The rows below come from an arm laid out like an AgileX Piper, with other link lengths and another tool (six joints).
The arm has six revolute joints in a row. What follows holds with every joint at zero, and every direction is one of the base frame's. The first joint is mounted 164.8 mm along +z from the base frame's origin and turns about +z. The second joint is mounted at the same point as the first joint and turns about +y. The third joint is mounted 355.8 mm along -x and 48.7 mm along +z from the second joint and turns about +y. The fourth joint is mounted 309.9 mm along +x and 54.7 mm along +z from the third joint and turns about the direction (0.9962, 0, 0.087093). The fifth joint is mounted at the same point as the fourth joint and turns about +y. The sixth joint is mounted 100.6 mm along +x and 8.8 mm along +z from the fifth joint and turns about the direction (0.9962, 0, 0.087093). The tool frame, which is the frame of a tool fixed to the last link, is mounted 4.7 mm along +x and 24 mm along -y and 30.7 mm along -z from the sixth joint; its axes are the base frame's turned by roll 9.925, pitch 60.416 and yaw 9.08 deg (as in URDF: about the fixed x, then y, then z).
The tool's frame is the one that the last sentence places.
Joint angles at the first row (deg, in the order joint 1, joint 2, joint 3, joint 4, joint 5, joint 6):
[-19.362 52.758 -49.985 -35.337 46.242 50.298]
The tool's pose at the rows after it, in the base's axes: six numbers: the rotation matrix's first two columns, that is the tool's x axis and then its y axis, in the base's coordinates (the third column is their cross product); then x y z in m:
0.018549, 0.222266, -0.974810, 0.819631, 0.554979, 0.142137, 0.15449, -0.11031, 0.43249
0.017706, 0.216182, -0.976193, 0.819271, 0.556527, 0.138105, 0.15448, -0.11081, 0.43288
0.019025, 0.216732, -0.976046, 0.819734, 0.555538, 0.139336, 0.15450, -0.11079, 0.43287
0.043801, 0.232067, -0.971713, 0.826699, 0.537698, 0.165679, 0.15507, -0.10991, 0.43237
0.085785, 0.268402, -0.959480, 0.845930, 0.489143, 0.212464, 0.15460, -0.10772, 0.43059
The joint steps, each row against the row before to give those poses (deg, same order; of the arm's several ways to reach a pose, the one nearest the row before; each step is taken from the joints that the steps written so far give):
[0.000 0.001 -0.001 -0.932 0.129 0.000]
[0.002 -0.002 0.001 -0.349 -0.101 0.002]
[0.000 0.000 0.000 -0.028 0.000 0.113]
[-0.001 0.000 0.000 -0.090 0.000 1.927]
[-0.001 0.001 -0.001 0.001 1.023 3.920]

